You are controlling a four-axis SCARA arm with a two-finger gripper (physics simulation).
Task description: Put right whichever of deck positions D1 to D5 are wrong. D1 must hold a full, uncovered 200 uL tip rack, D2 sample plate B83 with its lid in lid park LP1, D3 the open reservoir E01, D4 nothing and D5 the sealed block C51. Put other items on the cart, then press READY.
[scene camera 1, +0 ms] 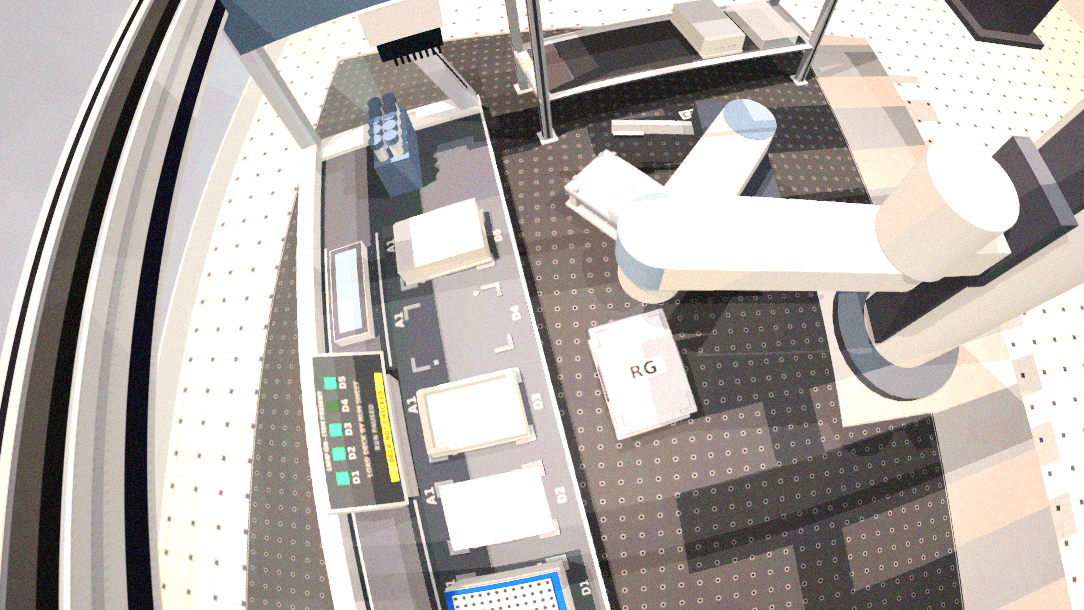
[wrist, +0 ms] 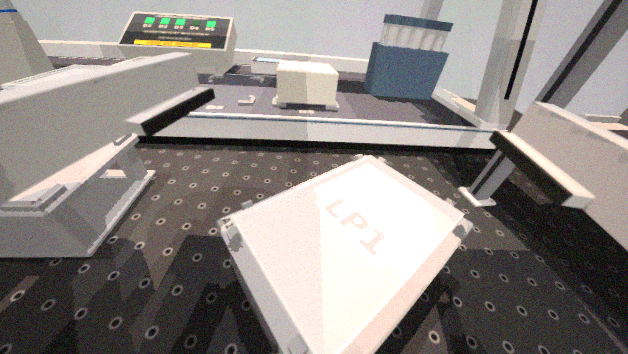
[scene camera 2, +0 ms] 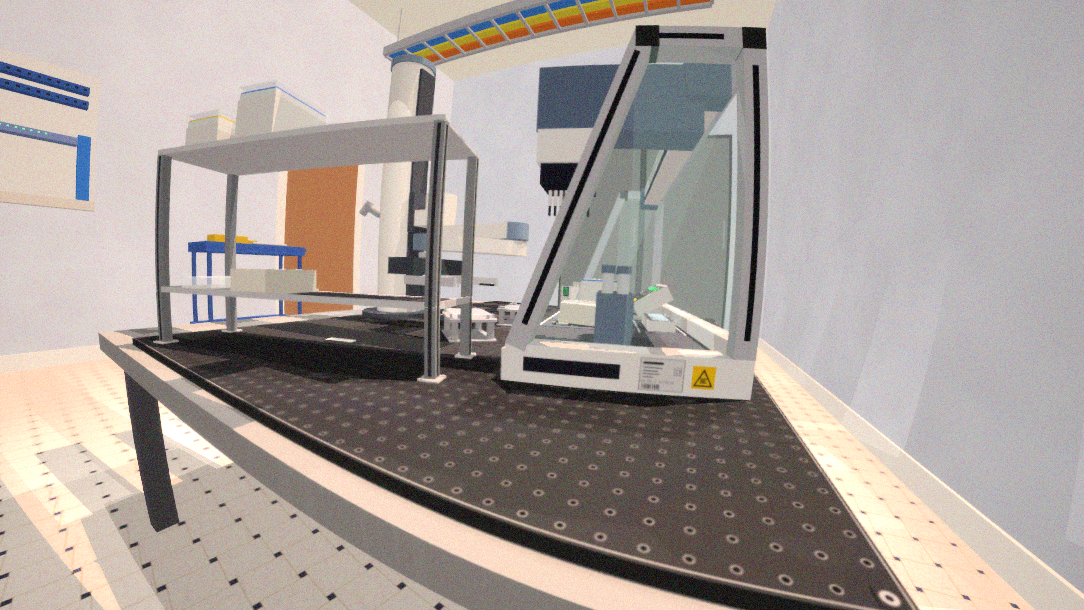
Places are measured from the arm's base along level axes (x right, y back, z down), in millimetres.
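Pixels of known places: gripper, between the fingertips: (scene camera 1: 616, 170) (wrist: 350, 95) (scene camera 2: 478, 282); arm's base, origin of its link: (scene camera 1: 894, 327) (scene camera 2: 399, 315).
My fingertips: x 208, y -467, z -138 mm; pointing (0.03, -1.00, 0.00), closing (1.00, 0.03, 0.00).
Note:
Ahead of a thing's pixels: the offset from my fingertips to its middle. "spot": to the spot under its first point.
My gripper (wrist: 350, 95) is open and empty, its fingers on either side above the LP1 stand (wrist: 310, 260) (scene camera 1: 610, 182). The LP1 label looks pale, as if under a clear lid. In scene camera 1, the arm hides part of the gripper. A blue-rimmed tip rack @(spot: dx -519, dy -151, dz -18 mm) (scene camera 1: 506, 594) with a dotted white top is at D1, partly cut off. A white plate @(dx -426, dy -176, dz +72 mm) (scene camera 1: 498, 508) lies at D2, an open reservoir @(dx -304, dy -202, dz +64 mm) (scene camera 1: 476, 413) at D3. D4 shows bare corner brackets. A cream block @(dx -61, dy -251, dz +56 mm) (scene camera 1: 443, 236) (wrist: 306, 86) sits at D5. The console @(spot: dx -338, dy -332, dz +15 mm) (scene camera 1: 360, 432) (wrist: 177, 32) has green D1, D2, D3 and D5 lights; D4 is dark.
The RG stand (scene camera 1: 644, 371) is beside the deck, left in the wrist view. A blue tube rack (scene camera 1: 397, 163) (wrist: 407, 70) (scene camera 2: 612, 317) stands beyond D5. A shelf unit (scene camera 1: 539, 83) (scene camera 2: 433, 303) holds boxes. The CART label @(spot: dx +225, dy +163, dz +124 mm) (scene camera 1: 686, 115) is partly covered by the hand.

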